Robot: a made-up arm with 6 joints. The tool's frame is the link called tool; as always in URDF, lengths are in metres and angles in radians. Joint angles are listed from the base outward. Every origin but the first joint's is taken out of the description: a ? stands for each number. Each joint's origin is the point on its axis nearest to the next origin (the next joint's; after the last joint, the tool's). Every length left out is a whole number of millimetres.
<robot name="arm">
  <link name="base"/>
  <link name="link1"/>
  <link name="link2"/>
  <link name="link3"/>
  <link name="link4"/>
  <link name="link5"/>
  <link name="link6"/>
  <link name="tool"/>
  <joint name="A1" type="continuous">
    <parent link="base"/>
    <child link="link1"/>
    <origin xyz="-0.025 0.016 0.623" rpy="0 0 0"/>
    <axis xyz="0 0 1"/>
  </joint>
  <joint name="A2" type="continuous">
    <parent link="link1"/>
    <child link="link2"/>
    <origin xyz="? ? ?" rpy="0 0 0"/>
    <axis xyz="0 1 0"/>
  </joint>
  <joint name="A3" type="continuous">
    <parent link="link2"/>
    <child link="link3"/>
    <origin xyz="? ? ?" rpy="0 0 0"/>
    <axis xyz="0 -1 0"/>
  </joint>
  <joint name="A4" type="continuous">
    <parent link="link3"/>
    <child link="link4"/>
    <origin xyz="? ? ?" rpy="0 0 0"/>
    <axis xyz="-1 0 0"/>
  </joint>
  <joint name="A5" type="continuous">
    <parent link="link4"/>
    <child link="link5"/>
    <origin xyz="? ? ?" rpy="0 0 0"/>
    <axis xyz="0 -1 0"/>
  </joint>
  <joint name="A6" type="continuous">
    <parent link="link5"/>
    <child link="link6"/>
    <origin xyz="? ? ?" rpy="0 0 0"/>
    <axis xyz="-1 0 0"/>
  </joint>
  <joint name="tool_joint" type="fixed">
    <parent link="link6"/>
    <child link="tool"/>
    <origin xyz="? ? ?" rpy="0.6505 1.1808 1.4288"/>
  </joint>
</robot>
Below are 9 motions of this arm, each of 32 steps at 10 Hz.
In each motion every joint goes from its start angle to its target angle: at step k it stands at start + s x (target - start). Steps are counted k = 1, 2, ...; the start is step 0. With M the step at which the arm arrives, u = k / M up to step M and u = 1 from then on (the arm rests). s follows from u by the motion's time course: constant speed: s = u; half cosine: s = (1 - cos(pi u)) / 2; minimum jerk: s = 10 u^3 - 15 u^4 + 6 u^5.
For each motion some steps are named. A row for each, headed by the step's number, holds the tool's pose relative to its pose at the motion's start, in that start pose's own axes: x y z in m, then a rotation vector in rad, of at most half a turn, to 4 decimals.
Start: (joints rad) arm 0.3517 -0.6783 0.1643 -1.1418 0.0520 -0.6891
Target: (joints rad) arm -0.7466 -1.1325 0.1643 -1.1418 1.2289 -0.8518
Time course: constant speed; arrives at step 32
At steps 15, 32:
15: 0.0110 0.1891 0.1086 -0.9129 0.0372 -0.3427
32: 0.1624 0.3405 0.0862 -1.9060 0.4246 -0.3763

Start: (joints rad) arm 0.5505 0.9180 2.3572 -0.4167 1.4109 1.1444
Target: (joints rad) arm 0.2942 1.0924 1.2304 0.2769 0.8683 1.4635
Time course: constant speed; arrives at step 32
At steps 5, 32:
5: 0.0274 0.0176 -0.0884 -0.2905 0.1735 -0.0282
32: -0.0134 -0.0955 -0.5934 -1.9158 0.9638 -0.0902

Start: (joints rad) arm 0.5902 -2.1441 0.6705 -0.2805 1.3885 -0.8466
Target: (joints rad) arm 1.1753 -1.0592 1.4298 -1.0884 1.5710 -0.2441
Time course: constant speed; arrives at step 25
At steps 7, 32:
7: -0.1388 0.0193 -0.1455 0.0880 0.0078 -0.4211
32: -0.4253 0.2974 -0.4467 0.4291 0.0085 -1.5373

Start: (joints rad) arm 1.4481 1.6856 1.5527 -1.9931 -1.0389 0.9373
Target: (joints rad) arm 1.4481 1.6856 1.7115 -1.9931 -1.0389 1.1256
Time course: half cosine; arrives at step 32
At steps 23, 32:
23: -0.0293 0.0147 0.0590 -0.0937 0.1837 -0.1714
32: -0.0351 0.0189 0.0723 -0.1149 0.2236 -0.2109

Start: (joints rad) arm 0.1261 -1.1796 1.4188 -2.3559 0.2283 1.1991
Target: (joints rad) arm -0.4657 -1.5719 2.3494 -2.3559 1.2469 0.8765
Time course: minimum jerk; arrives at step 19
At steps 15, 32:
15: 0.2383 0.7741 -0.0520 -0.3985 -0.3761 0.4928
32: 0.2339 0.8253 -0.0868 -0.3971 -0.3985 0.5617

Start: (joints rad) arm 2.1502 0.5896 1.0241 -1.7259 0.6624 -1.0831
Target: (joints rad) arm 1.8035 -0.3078 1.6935 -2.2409 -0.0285 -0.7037
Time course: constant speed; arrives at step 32
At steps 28, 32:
28: 0.7123 0.5559 -0.2432 0.5329 0.8060 1.1847
32: 0.7184 0.6797 -0.3195 0.5992 1.0153 1.3322

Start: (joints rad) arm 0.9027 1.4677 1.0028 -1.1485 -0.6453 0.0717
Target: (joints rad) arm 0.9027 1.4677 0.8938 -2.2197 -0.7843 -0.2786
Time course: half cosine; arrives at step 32
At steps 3, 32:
3: 0.0039 -0.0019 0.0009 -0.0089 -0.0144 0.0249
32: 0.1453 -0.0004 0.0792 -0.4399 -0.6018 1.1635

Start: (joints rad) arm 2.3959 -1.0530 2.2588 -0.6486 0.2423 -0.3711
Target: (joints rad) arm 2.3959 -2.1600 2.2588 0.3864 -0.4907 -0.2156
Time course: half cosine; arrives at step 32
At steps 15, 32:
15: -0.0989 0.2008 0.3902 -0.2952 0.3857 -0.3082
32: -0.2527 0.6762 0.6118 -0.3763 0.4841 -0.9641

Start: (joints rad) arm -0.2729 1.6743 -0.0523 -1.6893 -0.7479 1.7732
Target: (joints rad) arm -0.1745 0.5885 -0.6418 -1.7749 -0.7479 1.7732
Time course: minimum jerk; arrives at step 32
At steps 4, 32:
4: -0.0036 0.0046 0.0014 -0.0020 0.0000 -0.0077
32: -0.0686 0.2831 0.0550 -0.1689 0.0080 -0.4663

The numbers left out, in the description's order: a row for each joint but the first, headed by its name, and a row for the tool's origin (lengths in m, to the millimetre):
A2: 0.028 -0.005 0
A3: 0.027 0 0.31
A4: 0.505 0 0.011
A5: 0 -0.157 -0.017
A6: 0.032 0 -0.02
tool: 0 -0.009 -0.014

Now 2 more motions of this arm.
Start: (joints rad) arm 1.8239 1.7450 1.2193 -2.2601 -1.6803 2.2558
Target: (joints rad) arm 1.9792 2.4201 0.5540 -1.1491 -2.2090 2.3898
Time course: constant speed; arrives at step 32
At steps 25, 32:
25: 0.2047 0.6717 0.0761 -0.2358 -0.5465 1.1565
32: 0.1488 0.8217 0.1439 -0.3212 -0.8857 1.3926

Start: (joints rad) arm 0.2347 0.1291 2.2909 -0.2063 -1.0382 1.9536
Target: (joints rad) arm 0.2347 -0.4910 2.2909 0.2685 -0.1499 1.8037
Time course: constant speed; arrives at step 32
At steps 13, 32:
13: -0.0433 0.0069 -0.2308 0.6085 0.1627 -0.0098
32: -0.1271 0.1432 -0.5372 1.4912 0.3815 -0.1294

